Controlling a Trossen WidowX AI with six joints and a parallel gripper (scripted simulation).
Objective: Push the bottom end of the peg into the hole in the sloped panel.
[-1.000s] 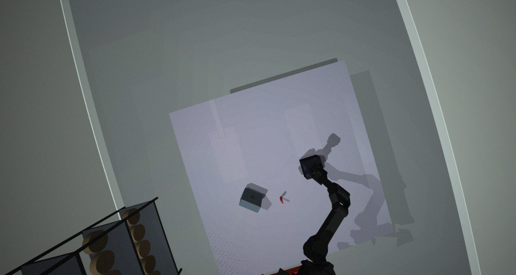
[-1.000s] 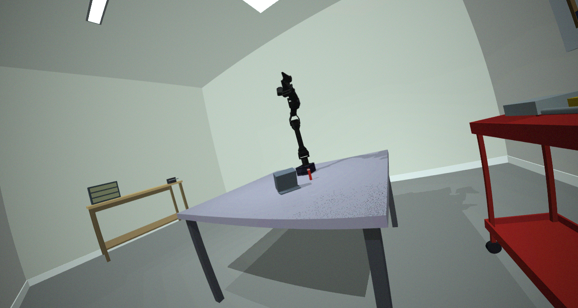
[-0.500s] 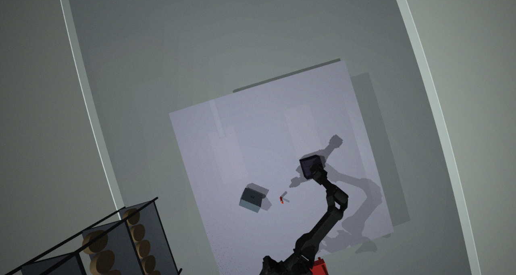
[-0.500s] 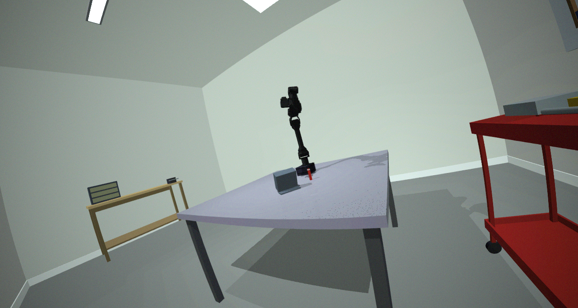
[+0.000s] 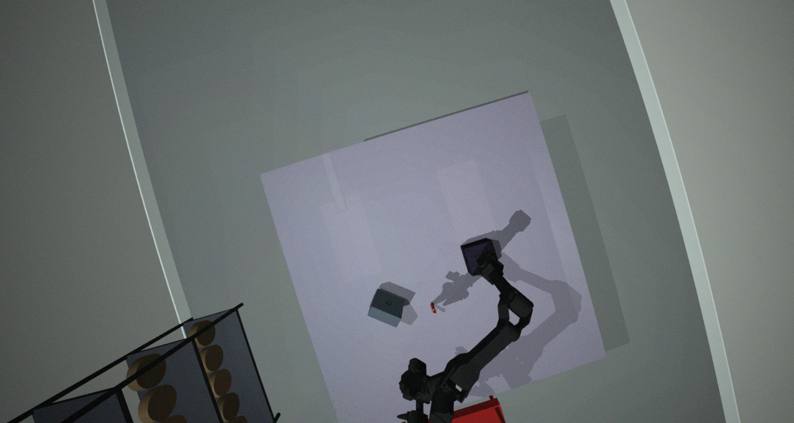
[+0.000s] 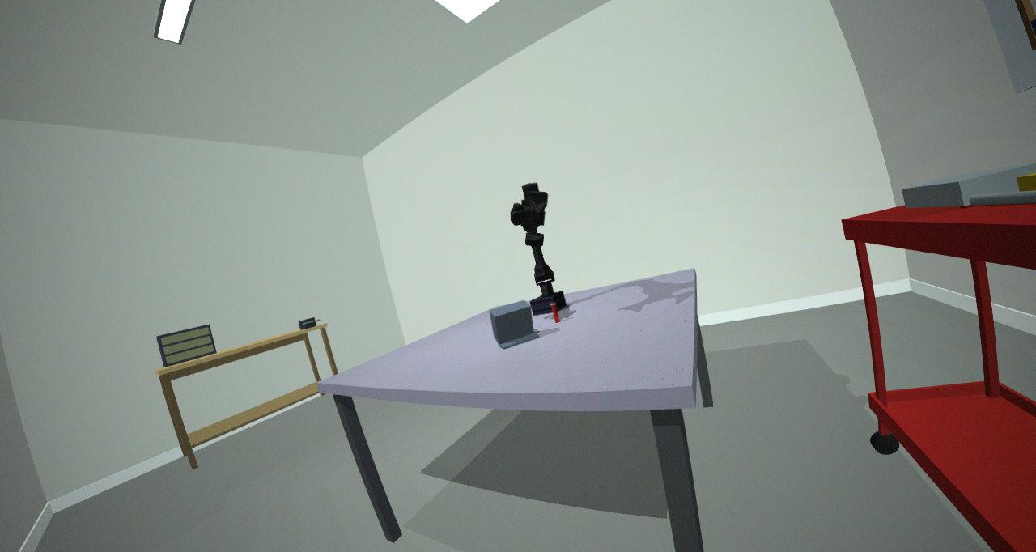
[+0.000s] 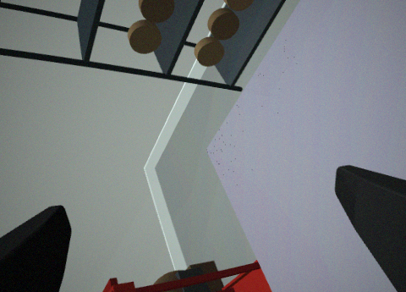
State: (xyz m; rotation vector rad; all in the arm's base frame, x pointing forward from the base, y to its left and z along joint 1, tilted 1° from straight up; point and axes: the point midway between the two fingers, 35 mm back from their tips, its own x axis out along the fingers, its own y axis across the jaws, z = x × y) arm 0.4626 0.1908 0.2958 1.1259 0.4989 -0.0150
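Right now my gripper tip is 21 cm past the red square-sided peg, 8 cm to the left of it and 30 cm above it. The rest, counted from my gripper tip: panel block: 3 cm behind, 18 cm to the right, 29 cm below.
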